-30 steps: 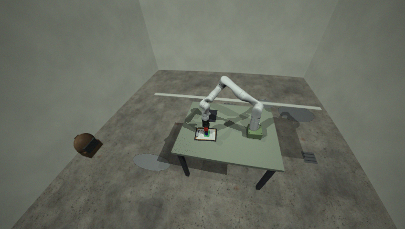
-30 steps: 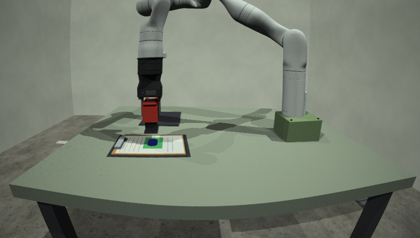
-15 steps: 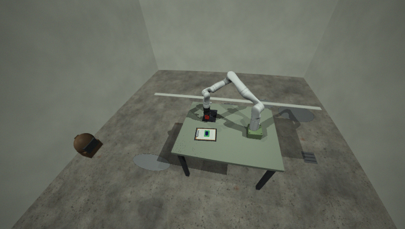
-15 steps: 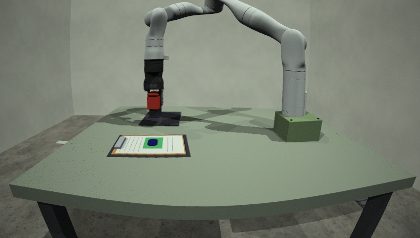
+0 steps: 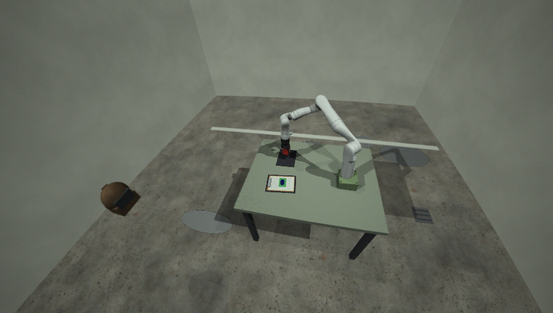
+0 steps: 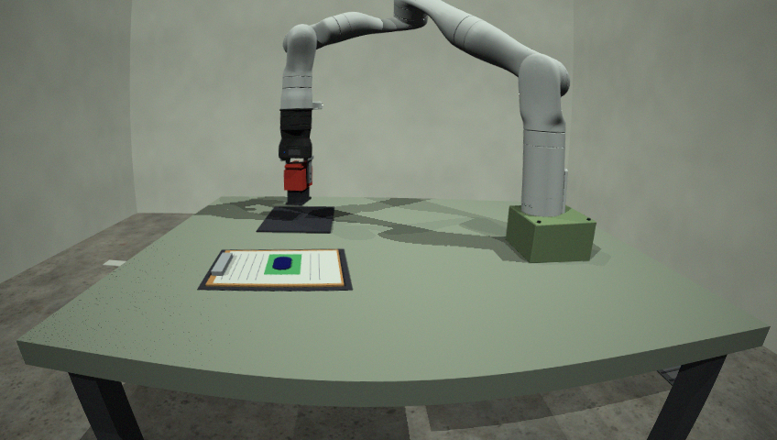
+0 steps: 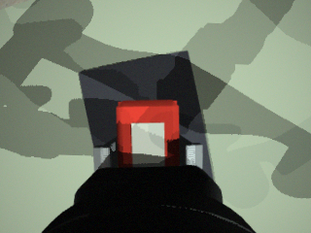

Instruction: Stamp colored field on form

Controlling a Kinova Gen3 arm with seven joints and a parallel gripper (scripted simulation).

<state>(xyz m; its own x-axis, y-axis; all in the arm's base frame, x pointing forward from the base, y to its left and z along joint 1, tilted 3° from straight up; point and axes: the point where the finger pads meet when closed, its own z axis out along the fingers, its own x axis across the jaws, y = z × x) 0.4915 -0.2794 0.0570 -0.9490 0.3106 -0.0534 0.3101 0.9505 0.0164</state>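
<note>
Now: the dark mat 110 mm below my hand. The rest, counted from my hand: red stamp: 20 mm below; clipboard: 50 mm ahead, 310 mm to the left, 100 mm below.
</note>
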